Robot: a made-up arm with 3 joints. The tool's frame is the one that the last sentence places.
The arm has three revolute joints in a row. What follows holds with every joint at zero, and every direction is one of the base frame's. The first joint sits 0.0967 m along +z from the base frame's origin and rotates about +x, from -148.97 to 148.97 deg. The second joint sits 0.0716 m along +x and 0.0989 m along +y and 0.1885 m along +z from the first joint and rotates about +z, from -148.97 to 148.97 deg. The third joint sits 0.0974 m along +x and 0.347 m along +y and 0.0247 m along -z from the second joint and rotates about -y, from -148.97 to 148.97 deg. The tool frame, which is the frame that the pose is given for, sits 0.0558 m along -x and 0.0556 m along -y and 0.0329 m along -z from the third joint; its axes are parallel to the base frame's.
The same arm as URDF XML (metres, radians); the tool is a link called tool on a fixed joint. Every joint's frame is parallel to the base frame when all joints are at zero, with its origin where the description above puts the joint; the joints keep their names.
<robot name="arm">
  <joint name="tool_joint" type="fixed">
    <parent link="link3"/>
    <child link="tool"/>
    <origin xyz="-0.0558 -0.0556 -0.0329"/>
  </joint>
  <joint name="joint 3" type="revolute">
    <parent link="link2"/>
    <child link="link3"/>
    <origin xyz="0.0974 0.3470 -0.0247"/>
    <axis xyz="0 -1 0"/>
    <limit lower="-2.6000" upper="2.6000"/>
  </joint>
  <joint name="joint 2" type="revolute">
    <parent link="link1"/>
    <child link="link2"/>
    <origin xyz="0.0716 0.0989 0.1885"/>
    <axis xyz="0 0 1"/>
    <limit lower="-2.6000" upper="2.6000"/>
  </joint>
  <joint name="joint 1" type="revolute">
    <parent link="base"/>
    <child link="link1"/>
    <origin xyz="0.0000 0.0000 0.0967"/>
    <axis xyz="1 0 0"/>
    <limit lower="-2.6000" upper="2.6000"/>
  </joint>
  <link name="base"/>
  <link name="link1"/>
  <link name="link2"/>
  <link name="link3"/>
  <link name="tool"/>
</robot>

